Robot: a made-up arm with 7 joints.
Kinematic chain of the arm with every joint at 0, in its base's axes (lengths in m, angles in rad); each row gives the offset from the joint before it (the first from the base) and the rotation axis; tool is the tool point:
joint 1: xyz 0 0 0.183 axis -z
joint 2: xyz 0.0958 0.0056 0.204 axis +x
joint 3: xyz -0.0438 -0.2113 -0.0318 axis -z
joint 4: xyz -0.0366 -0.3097 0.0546 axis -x
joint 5: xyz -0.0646 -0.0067 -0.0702 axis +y
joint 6: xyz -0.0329 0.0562 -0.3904 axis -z
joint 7: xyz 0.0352 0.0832 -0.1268 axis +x
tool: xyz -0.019 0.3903 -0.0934
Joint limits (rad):
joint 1: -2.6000..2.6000
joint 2: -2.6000..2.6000
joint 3: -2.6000..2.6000
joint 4: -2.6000..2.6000
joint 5: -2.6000..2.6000
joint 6: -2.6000..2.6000
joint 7: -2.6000..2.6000
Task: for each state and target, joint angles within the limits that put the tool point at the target. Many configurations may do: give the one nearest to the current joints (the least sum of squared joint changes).
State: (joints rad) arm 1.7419 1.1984 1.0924 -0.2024 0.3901 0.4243 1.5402
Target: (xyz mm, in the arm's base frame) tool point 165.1 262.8 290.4
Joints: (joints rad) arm 1.6811 1.3894 1.3655 -0.0674 0.5323 0.4786 2.1298
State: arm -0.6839 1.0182 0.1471 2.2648 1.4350 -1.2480 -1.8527
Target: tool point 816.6 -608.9 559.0
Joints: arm -1.4913 0.5058 0.0897 2.6000 1.0627 -0.9721 -2.6000
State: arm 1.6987 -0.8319 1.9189 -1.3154 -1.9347 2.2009 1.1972
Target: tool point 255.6 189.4 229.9
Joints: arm 1.9609 -0.7575 2.3590 -1.2458 -2.1557 2.0511 1.2638
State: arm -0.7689 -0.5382 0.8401 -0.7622 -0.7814 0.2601 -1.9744
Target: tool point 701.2 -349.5 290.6
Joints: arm -0.5836 -0.7391 0.9052 -0.8998 -0.7657 0.2596 -2.1764
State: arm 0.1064 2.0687 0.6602 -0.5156 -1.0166 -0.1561 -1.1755
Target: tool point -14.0 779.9 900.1
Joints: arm -0.3146 2.4632 0.6339 -0.2086 -0.3556 -0.2627 -1.1980
